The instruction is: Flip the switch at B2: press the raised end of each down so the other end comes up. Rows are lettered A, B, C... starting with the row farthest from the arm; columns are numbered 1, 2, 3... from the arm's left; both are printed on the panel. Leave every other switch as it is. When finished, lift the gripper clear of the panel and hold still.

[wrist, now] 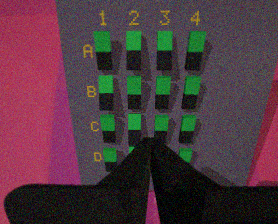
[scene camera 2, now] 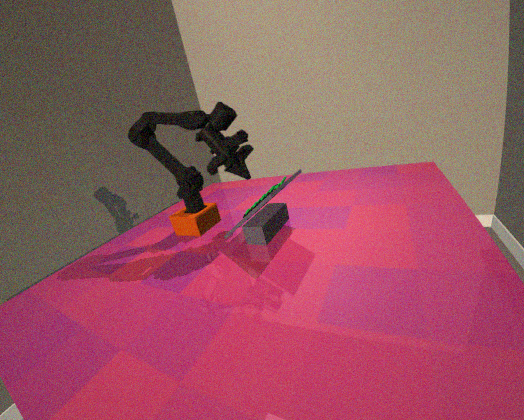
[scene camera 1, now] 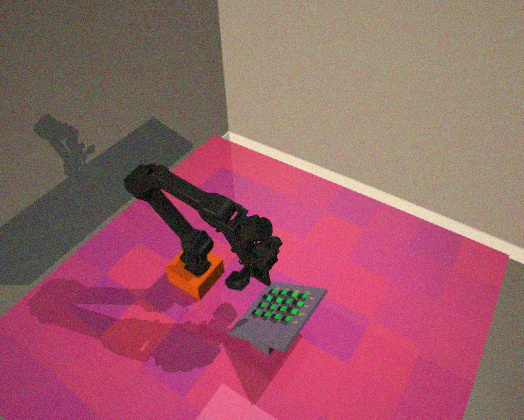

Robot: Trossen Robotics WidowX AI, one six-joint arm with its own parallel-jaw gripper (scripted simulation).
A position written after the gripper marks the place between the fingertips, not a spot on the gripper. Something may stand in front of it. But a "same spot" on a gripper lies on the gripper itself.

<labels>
The gripper shows in the wrist view, in scene camera 2 and in scene camera 1 (269, 285). The same spot on the gripper: (wrist: 177, 185) is (scene camera 2: 239, 163).
</labels>
